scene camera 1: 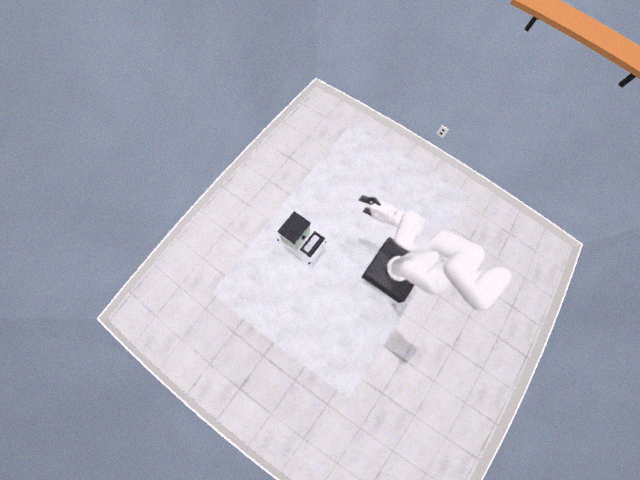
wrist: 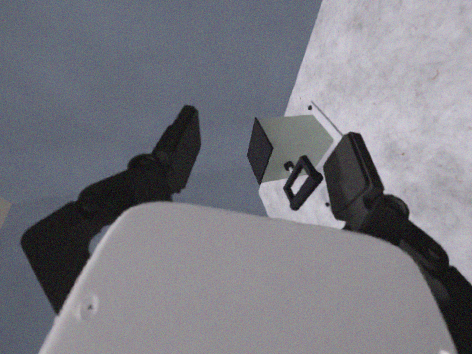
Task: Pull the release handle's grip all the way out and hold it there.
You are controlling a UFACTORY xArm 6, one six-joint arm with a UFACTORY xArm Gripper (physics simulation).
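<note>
The release handle's housing (scene camera 1: 294,227) (wrist: 297,141) is a pale green box with a black top, standing on a white base plate (wrist: 274,201). Its black rectangular grip (scene camera 1: 307,252) (wrist: 308,192) stands out on the housing's side that faces the robot, near a small dark knob (wrist: 288,165). How far out the grip stands is hard to tell. My gripper (scene camera 1: 363,205) (wrist: 266,137) is open and empty, its fingers wide apart. In the scene view it is up and to the right of the grip, well apart from it. In the wrist view the grip shows beside the right finger.
The white arm rises from a black base block (scene camera 1: 382,271) to the right of the housing. A pale mat (scene camera 1: 330,335) (wrist: 405,75) lies under the housing, on a tiled floor (scene camera 1: 434,382). An orange bench (scene camera 1: 594,33) is at the far top right, beyond the floor's raised edge.
</note>
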